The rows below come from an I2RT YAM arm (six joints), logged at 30 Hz.
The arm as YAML. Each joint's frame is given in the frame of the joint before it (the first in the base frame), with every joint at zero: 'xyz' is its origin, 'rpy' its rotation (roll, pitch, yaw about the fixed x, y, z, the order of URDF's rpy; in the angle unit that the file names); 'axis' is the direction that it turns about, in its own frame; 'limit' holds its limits. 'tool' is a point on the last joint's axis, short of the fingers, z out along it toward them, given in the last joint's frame.
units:
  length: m
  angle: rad
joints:
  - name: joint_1
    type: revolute
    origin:
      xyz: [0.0, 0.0, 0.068]
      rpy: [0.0, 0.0, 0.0]
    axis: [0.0, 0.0, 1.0]
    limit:
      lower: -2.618
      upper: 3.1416
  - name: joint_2
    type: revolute
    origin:
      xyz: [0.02, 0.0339, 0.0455]
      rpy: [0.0, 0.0, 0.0]
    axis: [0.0, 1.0, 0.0]
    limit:
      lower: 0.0
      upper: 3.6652
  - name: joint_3
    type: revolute
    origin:
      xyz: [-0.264, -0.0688, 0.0]
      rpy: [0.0, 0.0, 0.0]
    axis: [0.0, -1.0, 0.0]
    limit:
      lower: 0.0
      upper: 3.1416
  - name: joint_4
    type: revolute
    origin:
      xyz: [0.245, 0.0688, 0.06]
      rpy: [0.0, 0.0, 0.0]
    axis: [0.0, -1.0, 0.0]
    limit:
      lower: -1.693
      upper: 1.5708
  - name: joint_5
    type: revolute
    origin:
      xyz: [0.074, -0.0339, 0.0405]
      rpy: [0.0, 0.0, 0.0]
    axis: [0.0, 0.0, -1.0]
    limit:
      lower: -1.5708
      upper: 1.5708
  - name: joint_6
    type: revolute
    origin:
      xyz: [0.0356, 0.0, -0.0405]
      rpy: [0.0, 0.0, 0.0]
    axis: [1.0, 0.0, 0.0]
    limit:
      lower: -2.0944
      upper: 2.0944
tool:
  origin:
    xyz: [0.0, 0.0, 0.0]
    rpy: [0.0, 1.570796, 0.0]
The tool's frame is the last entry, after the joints.
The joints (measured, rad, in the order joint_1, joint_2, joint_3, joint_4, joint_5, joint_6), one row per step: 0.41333, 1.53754, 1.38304, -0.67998, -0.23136, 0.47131; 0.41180, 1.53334, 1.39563, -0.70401, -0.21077, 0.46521; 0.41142, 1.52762, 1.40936, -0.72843, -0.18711, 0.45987; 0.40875, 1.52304, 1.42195, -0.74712, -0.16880, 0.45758; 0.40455, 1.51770, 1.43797, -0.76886, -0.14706, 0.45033; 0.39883, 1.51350, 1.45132, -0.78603, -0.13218, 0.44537; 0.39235, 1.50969, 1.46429, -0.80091, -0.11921, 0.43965; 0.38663, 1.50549, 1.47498, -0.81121, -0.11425, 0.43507; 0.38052, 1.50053, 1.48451, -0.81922, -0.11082, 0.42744; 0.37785, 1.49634, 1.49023, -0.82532, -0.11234, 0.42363; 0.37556, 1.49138, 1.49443, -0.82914, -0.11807, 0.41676
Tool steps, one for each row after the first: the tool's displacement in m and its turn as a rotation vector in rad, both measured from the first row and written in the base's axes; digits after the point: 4 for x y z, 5 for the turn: -0.0013, -0.0019, 0.0035, -0.02004, -0.00233, -0.01088; -0.0031, -0.0037, 0.0079, -0.04098, -0.00720, -0.02309; -0.0041, -0.0058, 0.0119, -0.05537, -0.01214, -0.03624; -0.0052, -0.0087, 0.0170, -0.07432, -0.02114, -0.04957; -0.0059, -0.0115, 0.0213, -0.08712, -0.02763, -0.06156; -0.0064, -0.0145, 0.0255, -0.09847, -0.03512, -0.07254; -0.0069, -0.0169, 0.0294, -0.10259, -0.04229, -0.07844; -0.0076, -0.0194, 0.0334, -0.10659, -0.05196, -0.08161; -0.0086, -0.0207, 0.0360, -0.10613, -0.05646, -0.08071; -0.0097, -0.0217, 0.0386, -0.10381, -0.06257, -0.07447
